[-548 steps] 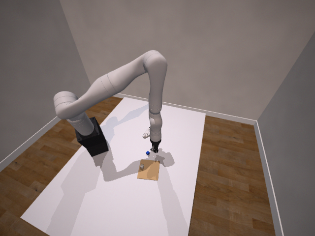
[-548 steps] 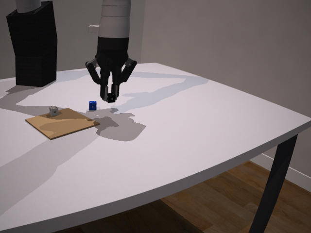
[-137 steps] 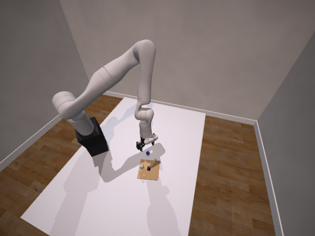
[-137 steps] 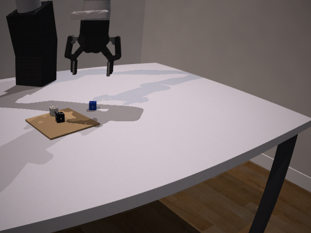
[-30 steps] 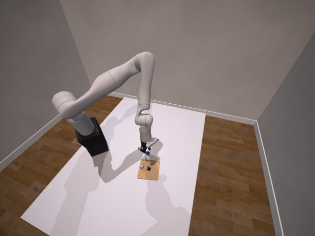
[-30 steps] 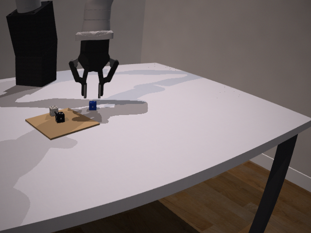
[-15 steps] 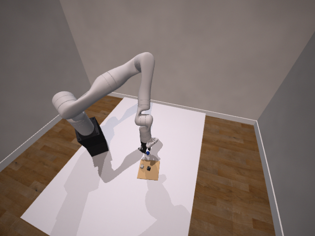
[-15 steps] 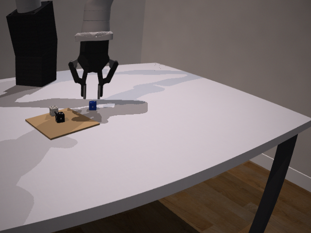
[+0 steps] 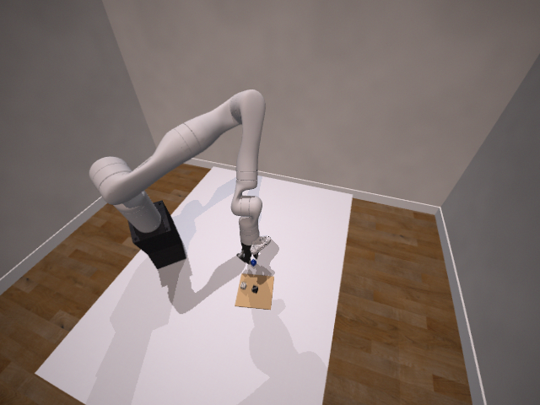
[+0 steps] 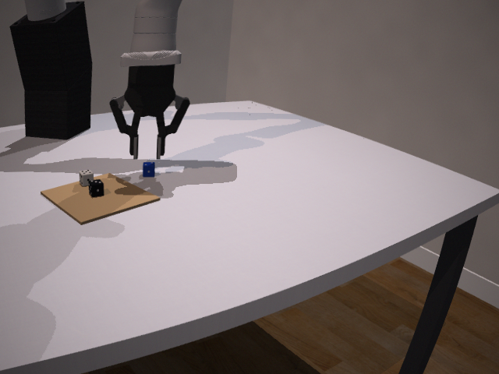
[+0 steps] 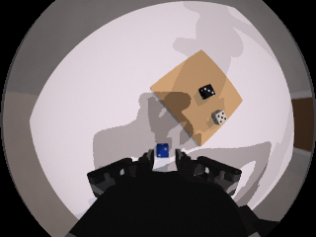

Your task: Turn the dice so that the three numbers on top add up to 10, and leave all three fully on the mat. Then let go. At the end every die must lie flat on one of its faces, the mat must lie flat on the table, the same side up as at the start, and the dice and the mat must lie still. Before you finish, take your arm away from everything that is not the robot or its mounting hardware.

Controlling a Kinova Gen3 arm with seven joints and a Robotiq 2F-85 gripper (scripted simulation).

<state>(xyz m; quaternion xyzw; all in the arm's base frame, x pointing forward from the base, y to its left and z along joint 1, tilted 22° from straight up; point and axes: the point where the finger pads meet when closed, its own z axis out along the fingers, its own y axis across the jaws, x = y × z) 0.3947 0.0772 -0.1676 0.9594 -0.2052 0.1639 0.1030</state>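
The blue die lies 40 mm below my hand. From my hand the other things lie so: white die (110 mm to the right, 30 mm below, 10 mm ahead); then tan mat (110 mm to the right, 60 mm ahead, 50 mm below); then black die (110 mm to the right, 60 mm ahead, 30 mm below).
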